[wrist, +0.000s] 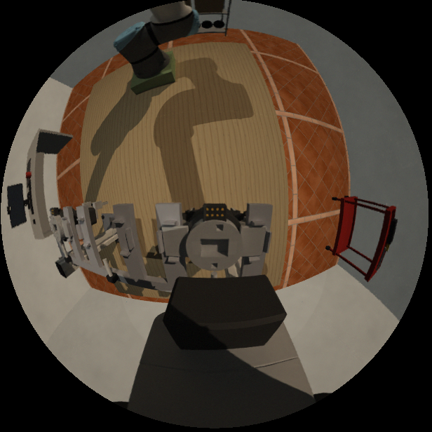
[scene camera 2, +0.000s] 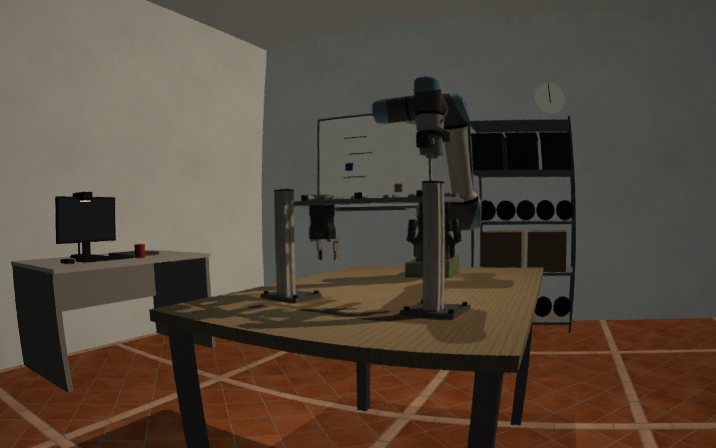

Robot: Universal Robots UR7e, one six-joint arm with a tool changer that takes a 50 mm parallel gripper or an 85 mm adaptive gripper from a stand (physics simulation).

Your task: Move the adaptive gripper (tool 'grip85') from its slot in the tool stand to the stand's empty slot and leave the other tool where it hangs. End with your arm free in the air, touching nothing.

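Places are measured from the arm's base along level axes (x back, y right, z up), in metres.
Pixels of known places: hand at its tool point: (scene camera 2: 431, 154).
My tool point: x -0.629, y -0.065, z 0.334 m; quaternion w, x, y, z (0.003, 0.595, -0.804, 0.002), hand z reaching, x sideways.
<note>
Behind a point stands the place of what it marks.
The arm's tool flange (scene camera 2: 430, 143) {x -0.680, y -0.069, z 0.356 m} is bare, with no gripper on it, and stands in the air above the right end of the tool stand (scene camera 2: 284, 243) {x -0.642, y 0.349, z 0.100 m} (wrist: 145, 282). The adaptive gripper (scene camera 2: 453, 235) (wrist: 194, 245) hangs in the slot at that end, partly hidden by the front post in the scene view. Its dark fingers are spread. In the wrist view its round coupling plate lies uncovered between two slot supports, apart from the dark wrist part. The parallel gripper (scene camera 2: 322, 221) hangs at the stand's far left end. The middle slot between them holds no tool.
The stand's right post (scene camera 2: 433, 248) {x -0.776, y -0.081, z 0.098 m} rises from the wooden table (scene camera 2: 337, 327) {x -0.920, y 0.107, z -0.063 m} (wrist: 225, 150). The arm's green base block (scene camera 2: 451, 266) {x -0.067, y -0.073, z -0.023 m} (wrist: 157, 80) is at the table's back. A desk (scene camera 2: 105, 264) is at the left, and a red frame (wrist: 345, 227) at the right in the wrist view.
</note>
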